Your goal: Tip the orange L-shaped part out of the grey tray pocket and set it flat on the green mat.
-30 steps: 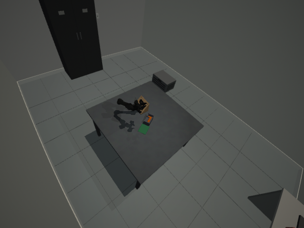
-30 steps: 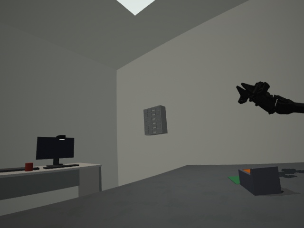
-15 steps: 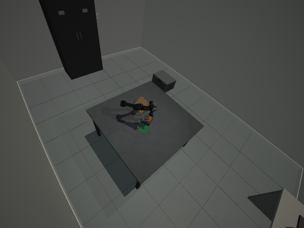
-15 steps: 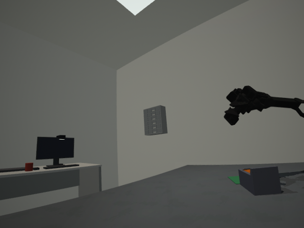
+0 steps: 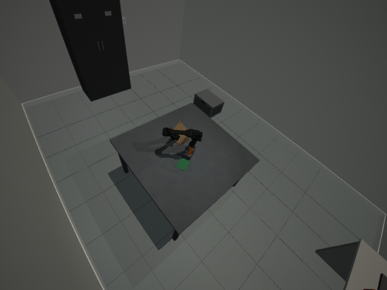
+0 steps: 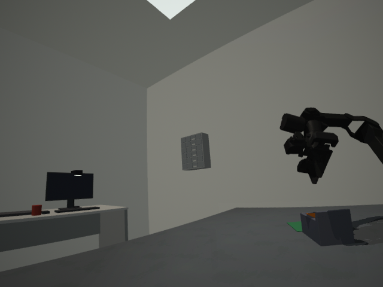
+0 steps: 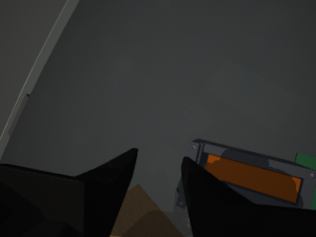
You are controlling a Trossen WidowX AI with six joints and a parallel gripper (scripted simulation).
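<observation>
The orange L-shaped part is 13 cm below my gripper tip, 8 cm to the right of it and 1 cm behind it. From my gripper tip the other things lie so: green mat: 24 cm to the right, 19 cm below, 5 cm ahead.
</observation>
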